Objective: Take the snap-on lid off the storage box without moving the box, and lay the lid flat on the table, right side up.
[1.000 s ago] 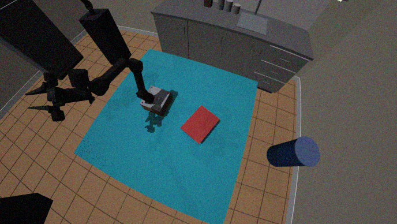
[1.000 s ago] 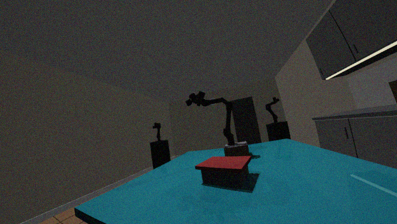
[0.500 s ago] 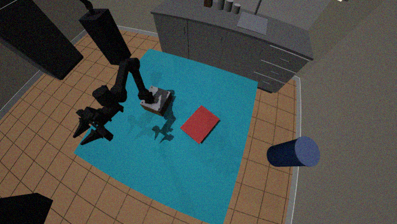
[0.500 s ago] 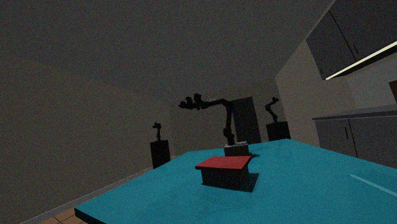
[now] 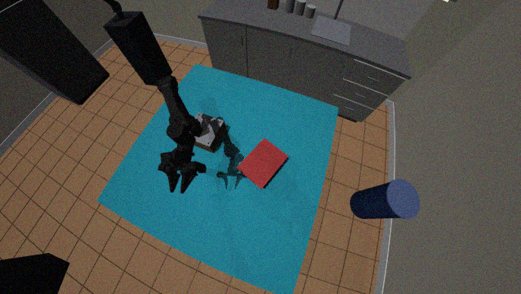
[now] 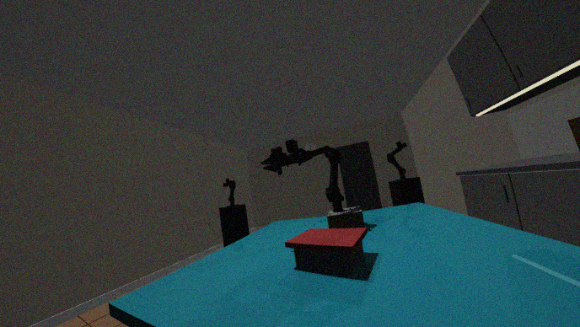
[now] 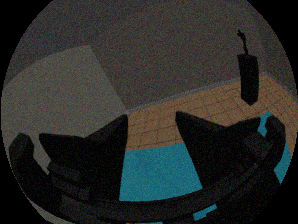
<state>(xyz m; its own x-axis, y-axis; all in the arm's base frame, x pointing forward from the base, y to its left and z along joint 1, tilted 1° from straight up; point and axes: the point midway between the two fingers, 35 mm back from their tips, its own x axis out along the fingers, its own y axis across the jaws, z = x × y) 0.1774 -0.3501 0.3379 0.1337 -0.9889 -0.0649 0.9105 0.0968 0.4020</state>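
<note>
Now: gripper tip 26 cm short of the red lid, 28 cm to the right of it and 35 cm above it. The rest, counted from my gripper tip: dark storage box: 26 cm ahead, 28 cm to the left, 39 cm below.
</note>
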